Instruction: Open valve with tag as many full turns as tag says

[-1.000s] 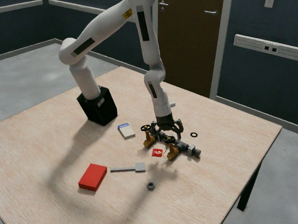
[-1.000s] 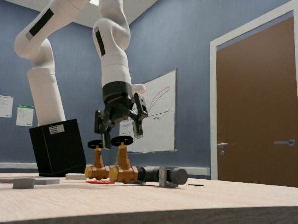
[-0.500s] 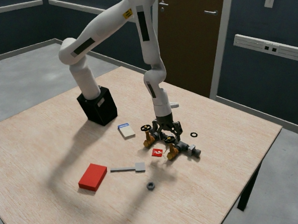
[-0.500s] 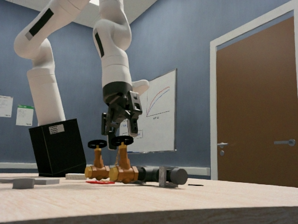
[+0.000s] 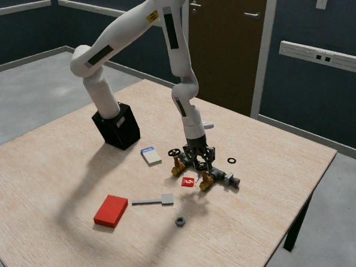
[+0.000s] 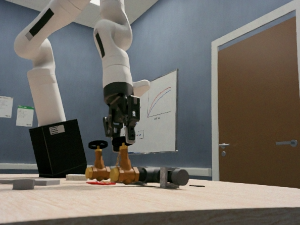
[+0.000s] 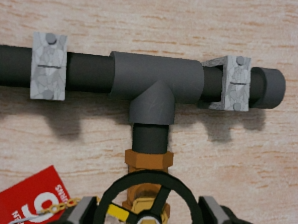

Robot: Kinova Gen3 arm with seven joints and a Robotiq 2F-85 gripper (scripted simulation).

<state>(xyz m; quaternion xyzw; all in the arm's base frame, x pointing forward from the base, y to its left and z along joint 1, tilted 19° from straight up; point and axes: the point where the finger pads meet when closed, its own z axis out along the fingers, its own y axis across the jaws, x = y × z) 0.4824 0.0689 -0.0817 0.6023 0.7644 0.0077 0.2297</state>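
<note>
Right now my hand is 100 mm above the red tag, 60 mm past it and 30 mm to the left of it. From my hand the other things lie so: red block: 350 mm to the right, 130 mm behind, 80 mm below; then white card box: 290 mm behind, 90 mm below, 30 mm to the right; then grey t-shaped tool: 190 mm to the right, 90 mm below, 60 mm behind.
</note>
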